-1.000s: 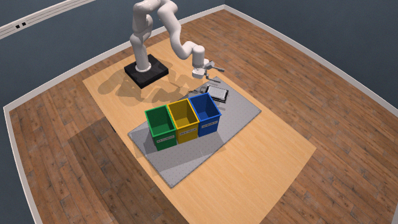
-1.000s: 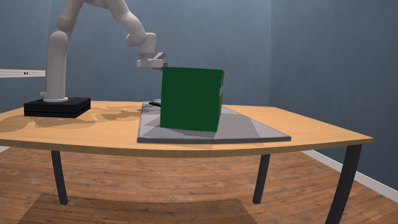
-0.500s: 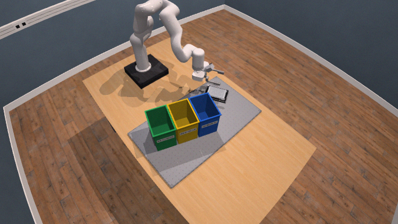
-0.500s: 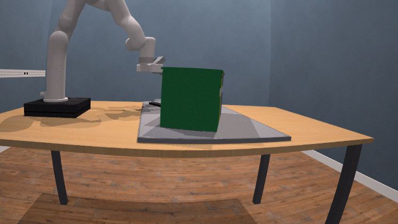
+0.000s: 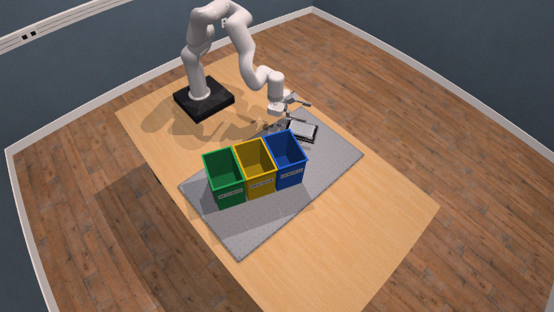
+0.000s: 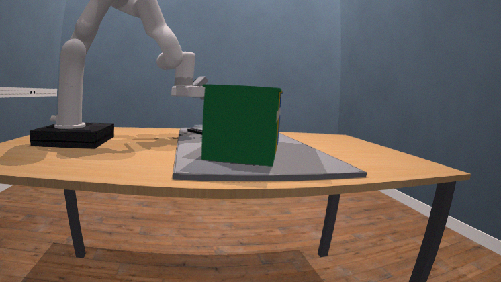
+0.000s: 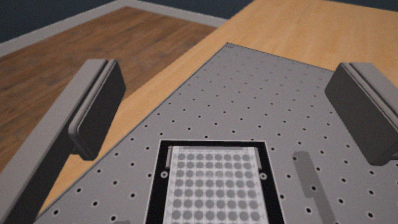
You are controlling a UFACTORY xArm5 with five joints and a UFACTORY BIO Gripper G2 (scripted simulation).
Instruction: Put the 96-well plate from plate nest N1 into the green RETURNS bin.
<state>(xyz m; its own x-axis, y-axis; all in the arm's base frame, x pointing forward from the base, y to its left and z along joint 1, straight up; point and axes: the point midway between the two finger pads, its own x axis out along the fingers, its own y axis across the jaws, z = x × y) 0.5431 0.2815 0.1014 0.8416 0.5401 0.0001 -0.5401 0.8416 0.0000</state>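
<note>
Right now my hand is 120 mm above the clear 96-well plate. From my hand the other things lie so: black plate nest N1: 140 mm below; yellow bin: 90 mm ahead, 370 mm to the right, 50 mm below; blue bin: 130 mm ahead, 240 mm to the right, 50 mm below.
</note>
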